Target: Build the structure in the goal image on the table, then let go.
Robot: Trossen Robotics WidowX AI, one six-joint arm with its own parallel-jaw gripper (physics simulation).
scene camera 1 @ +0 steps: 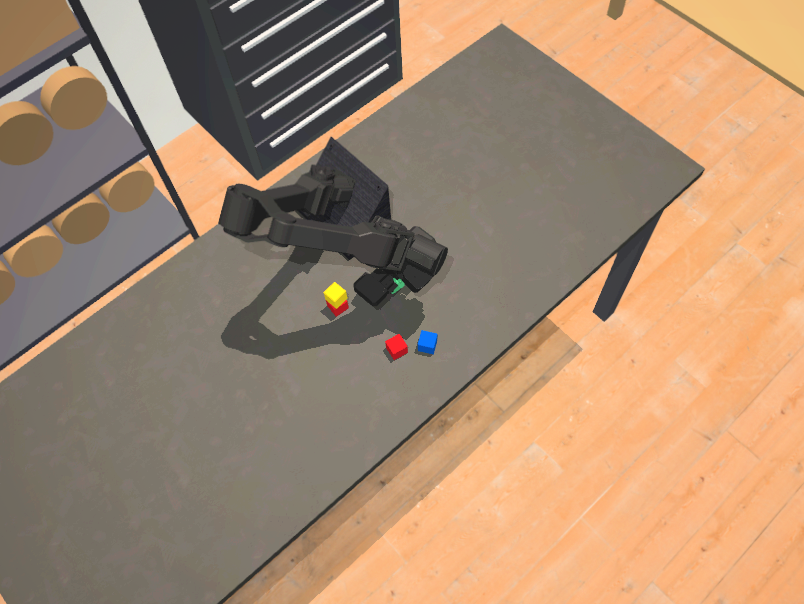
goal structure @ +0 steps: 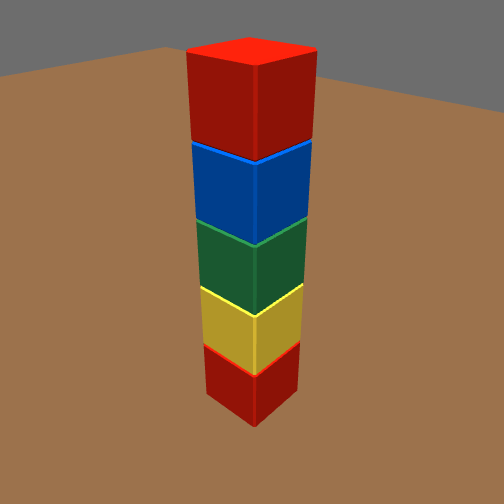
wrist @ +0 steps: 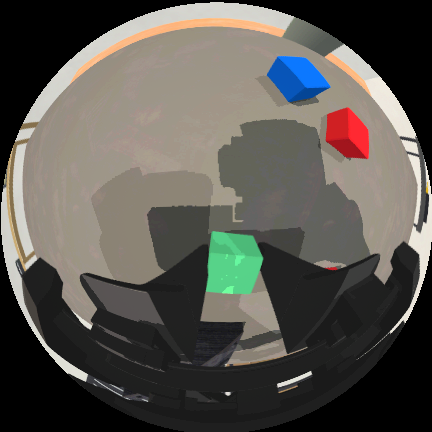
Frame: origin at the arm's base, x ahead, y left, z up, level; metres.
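Seen in the pictures: gripper, between the fingertips: (scene camera 1: 397,284) (wrist: 232,249); arm's base, origin of its link: (scene camera 1: 340,188).
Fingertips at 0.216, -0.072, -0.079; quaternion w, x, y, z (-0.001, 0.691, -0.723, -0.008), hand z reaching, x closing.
Pixels of each thing's top centre, then the offset from my fingertips to it, as dx, dy, dz. Level surfaces: height alone.
- green cube, centre of its top: (wrist: 232,277) (scene camera 1: 393,277) -0.012, +0.002, +0.015
- yellow cube, centre of its top: (scene camera 1: 334,291) -0.069, -0.111, +0.048
- second red cube, centre of its top: (wrist: 359,132) (scene camera 1: 396,343) +0.091, -0.109, +0.015
- blue cube, centre of its top: (wrist: 306,69) (scene camera 1: 427,338) +0.133, -0.062, +0.015
- dark grey table, height of its surface: dz -0.017
A green cube (scene camera 1: 398,285) (wrist: 234,265) is between the two black fingers, which touch its sides. My gripper (scene camera 1: 395,286) (wrist: 232,249) is shut on it, low over the table; whether the cube touches the table is hard to tell. A yellow cube (scene camera 1: 335,293) sits on a red cube (scene camera 1: 337,308), to the left of the gripper in the scene view. A second red cube (scene camera 1: 396,347) (wrist: 348,132) and a blue cube (scene camera 1: 427,341) (wrist: 297,78) lie apart, near each other, toward the table's front edge. In the wrist view a sliver of red (wrist: 331,269) shows behind the right finger.
The dark grey table (scene camera 1: 558,130) carries the arm's base plate (scene camera 1: 357,178) near its back edge. A drawer cabinet (scene camera 1: 243,139) stands behind the table. A shelf unit with round wooden pieces (scene camera 1: 74,97) stands at the left. The arm's shadow falls across the table around the stack.
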